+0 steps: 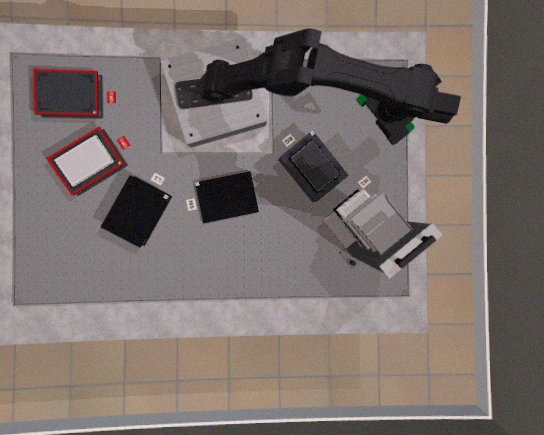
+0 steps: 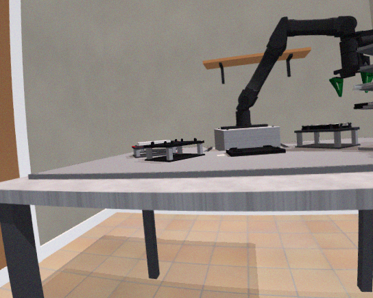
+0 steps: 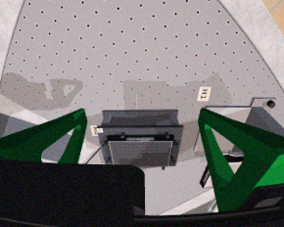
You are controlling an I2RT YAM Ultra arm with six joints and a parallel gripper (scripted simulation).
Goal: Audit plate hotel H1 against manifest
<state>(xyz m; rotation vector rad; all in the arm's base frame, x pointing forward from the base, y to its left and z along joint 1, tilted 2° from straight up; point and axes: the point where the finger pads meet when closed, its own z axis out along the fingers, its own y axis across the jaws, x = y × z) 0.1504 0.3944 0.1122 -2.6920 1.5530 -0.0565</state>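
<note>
Right now my hand is 15 cm to the left of the regrip nest RG, 13 cm above it and 8 cm short of it. Also, from my hand: recovery nest N6 (41 cm to the right, 18 cm below, 13 cm ahead); H1 tag (19 cm below, 15 cm ahead); landing nest L1 (66 cm to the right, 14 cm below, 13 cm ahead).
</note>
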